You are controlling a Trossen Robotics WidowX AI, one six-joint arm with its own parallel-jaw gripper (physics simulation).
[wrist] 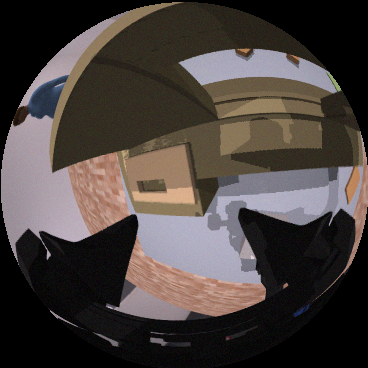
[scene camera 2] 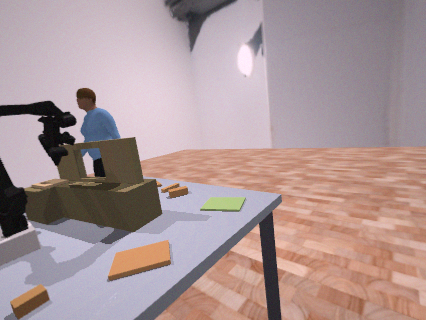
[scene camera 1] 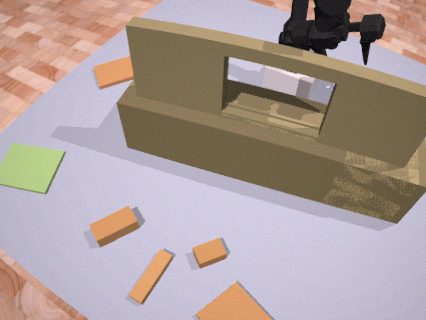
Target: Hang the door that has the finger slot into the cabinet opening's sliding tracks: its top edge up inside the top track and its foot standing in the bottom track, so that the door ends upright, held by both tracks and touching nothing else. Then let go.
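Frame: origin at the arm's base, x ahead, y up, z right, level; centimetres.
Seen in the pictures: gripper, fingertip midpoint: (wrist: 188, 217) (scene camera 2: 53, 161); arm's base at its link origin: (scene camera 2: 15, 230).
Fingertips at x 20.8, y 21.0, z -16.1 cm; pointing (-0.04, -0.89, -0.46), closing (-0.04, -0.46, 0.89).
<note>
Pixels of each thing's top centre, then the offset from my fingertips to it. Level surfaces: height alone.
- bottom track at its top centre: (wrist: 279, 101) (scene camera 1: 271, 118) (scene camera 2: 96, 177) dx +12.4, dy -11.2, dz +10.8 cm
- door at its top centre: (wrist: 152, 178) (scene camera 2: 49, 182) dx -0.8, dy -11.2, dz -12.5 cm
- green plate at its top centre: (scene camera 1: 27, 166) (scene camera 2: 223, 202) dx +42.1, dy -28.1, dz +64.5 cm
- grey table at its surface level: dy -28.9 cm
The olive cabinet (scene camera 1: 175, 70) (scene camera 2: 122, 160) (wrist: 135, 110) stands upright with a rectangular opening through its wall. The bottom track (scene camera 1: 270, 117) (wrist: 270, 102) shows as grooves along the opening's lower edge. The top track's inside is not clear. The door (scene camera 2: 49, 184) (wrist: 172, 167), a flat tan panel with a dark finger slot, lies on an olive block at one side of the cabinet; it cannot be made out in scene camera 1. My gripper (scene camera 1: 342, 56) (scene camera 2: 57, 161) (wrist: 188, 217) is open and empty, above and behind the cabinet, apart from the door.
A green plate (scene camera 1: 32, 167) (scene camera 2: 223, 204) lies on the grey table (scene camera 1: 75, 200) (scene camera 2: 210, 230). Several orange blocks lie around the cabinet, including a flat one (scene camera 1: 114, 72) (scene camera 2: 141, 260) and a thicker one (scene camera 1: 115, 225). The cabinet's upper wall rises close to the arm.
</note>
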